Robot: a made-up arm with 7 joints. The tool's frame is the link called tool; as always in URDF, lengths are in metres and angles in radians. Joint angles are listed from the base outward.
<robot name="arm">
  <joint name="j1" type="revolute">
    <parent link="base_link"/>
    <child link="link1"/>
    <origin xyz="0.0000 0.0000 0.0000"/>
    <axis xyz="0 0.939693 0.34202"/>
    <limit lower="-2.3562" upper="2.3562"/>
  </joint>
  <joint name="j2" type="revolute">
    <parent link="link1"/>
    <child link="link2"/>
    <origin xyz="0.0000 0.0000 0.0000"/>
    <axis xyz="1 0 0"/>
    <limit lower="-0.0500" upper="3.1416"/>
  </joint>
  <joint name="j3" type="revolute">
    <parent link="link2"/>
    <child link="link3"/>
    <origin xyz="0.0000 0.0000 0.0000"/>
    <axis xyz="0 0 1"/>
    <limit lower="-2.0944" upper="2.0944"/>
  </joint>
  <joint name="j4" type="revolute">
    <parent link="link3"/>
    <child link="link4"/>
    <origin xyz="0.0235 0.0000 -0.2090"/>
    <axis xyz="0 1 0"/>
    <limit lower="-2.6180" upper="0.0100"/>
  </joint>
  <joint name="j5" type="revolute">
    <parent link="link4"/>
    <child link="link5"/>
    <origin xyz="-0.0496 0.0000 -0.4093"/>
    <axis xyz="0 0 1"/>
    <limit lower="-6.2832" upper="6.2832"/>
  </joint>
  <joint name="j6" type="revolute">
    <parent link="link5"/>
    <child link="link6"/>
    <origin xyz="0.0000 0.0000 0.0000"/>
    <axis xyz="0 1 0"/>
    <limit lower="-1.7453" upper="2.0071"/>
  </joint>
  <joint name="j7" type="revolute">
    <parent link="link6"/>
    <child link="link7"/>
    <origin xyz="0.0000 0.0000 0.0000"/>
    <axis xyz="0 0 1"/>
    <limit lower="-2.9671" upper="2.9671"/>
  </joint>
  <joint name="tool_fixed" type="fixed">
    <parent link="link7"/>
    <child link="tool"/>
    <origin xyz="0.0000 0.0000 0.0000"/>
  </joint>
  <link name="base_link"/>
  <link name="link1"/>
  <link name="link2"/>
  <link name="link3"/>
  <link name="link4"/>
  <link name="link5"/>
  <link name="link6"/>
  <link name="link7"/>
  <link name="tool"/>
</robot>
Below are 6 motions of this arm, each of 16 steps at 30 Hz.
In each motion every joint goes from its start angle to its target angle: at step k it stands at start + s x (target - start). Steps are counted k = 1, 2, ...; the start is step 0. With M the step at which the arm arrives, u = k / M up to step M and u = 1 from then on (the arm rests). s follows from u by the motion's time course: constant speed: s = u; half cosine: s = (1 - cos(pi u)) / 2; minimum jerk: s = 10 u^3 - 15 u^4 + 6 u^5.
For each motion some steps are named. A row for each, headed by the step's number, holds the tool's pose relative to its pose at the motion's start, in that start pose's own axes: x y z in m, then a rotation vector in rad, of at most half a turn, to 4 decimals.
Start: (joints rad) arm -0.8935 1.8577 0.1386 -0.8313 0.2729 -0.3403 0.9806
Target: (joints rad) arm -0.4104 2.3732 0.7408 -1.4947 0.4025 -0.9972 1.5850
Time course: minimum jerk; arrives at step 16
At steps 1, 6, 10, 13, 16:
1: 0.0008 -0.0003 -0.0004 -0.0025 -0.0021 0.0008
6: 0.0974 -0.0627 -0.0388 -0.3571 -0.2170 0.0956
10: 0.2260 -0.2397 -0.0582 -1.1106 -0.3497 0.2344
13: 0.2668 -0.3499 -0.0354 -1.5398 -0.2968 0.2937
16: 0.2732 -0.3741 -0.0271 -1.6345 -0.2745 0.3048

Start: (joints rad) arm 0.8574 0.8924 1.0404 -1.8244 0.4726 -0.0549 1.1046
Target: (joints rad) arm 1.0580 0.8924 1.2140 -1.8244 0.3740 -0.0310 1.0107
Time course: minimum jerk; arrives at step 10
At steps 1, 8, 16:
1: 0.0005 0.0003 0.0002 0.0009 -0.0001 -0.0031
8: 0.0530 0.0206 0.0193 0.0866 -0.0004 -0.3409
16: 0.0564 0.0212 0.0204 0.0913 0.0000 -0.3621

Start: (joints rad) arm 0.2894 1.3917 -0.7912 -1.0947 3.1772 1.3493 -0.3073
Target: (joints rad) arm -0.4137 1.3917 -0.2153 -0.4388 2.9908 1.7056 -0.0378
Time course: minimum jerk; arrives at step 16
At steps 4, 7, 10, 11, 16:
4: 0.0184 -0.0522 0.0126 -0.0401 -0.0135 -0.0862
7: 0.0357 -0.1832 0.0584 -0.1708 -0.0511 -0.2966
10: 0.0116 -0.2978 0.1289 -0.3744 -0.0836 -0.5027
11: 0.0005 -0.3186 0.1490 -0.4396 -0.0867 -0.5500
16: -0.0206 -0.3442 0.1843 -0.5719 -0.0816 -0.6273

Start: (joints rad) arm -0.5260 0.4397 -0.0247 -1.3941 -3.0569 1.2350 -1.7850
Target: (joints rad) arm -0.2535 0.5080 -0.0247 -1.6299 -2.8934 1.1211 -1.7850
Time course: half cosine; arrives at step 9
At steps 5, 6, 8, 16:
5: 0.0108 -0.0253 0.0257 0.0986 -0.0302 0.0310
6: 0.0132 -0.0330 0.0320 0.1263 -0.0379 0.0419
8: 0.0159 -0.0437 0.0399 0.1638 -0.0478 0.0581
16: 0.0162 -0.0452 0.0409 0.1689 -0.0491 0.0605

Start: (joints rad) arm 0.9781 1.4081 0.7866 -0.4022 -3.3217 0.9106 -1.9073
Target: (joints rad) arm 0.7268 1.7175 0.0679 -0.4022 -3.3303 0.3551 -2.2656
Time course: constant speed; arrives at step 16
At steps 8, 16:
8: 0.0409 -0.0299 -0.0685 0.0607 0.2193 -0.3821
16: 0.0920 -0.0491 -0.1104 0.1737 0.4030 -0.8375

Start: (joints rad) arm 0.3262 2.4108 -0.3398 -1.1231 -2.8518 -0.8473 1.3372
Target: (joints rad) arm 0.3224 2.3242 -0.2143 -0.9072 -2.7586 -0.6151 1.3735
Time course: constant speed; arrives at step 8
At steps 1, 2, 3, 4, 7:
1: -0.0024 -0.0069 -0.0059 0.0112 -0.0074 0.0355
2: -0.0044 -0.0141 -0.0118 0.0222 -0.0143 0.0713
3: -0.0060 -0.0215 -0.0176 0.0329 -0.0208 0.1075
4: -0.0072 -0.0290 -0.0233 0.0433 -0.0267 0.1440
7: -0.0080 -0.0529 -0.0400 0.0723 -0.0414 0.2553

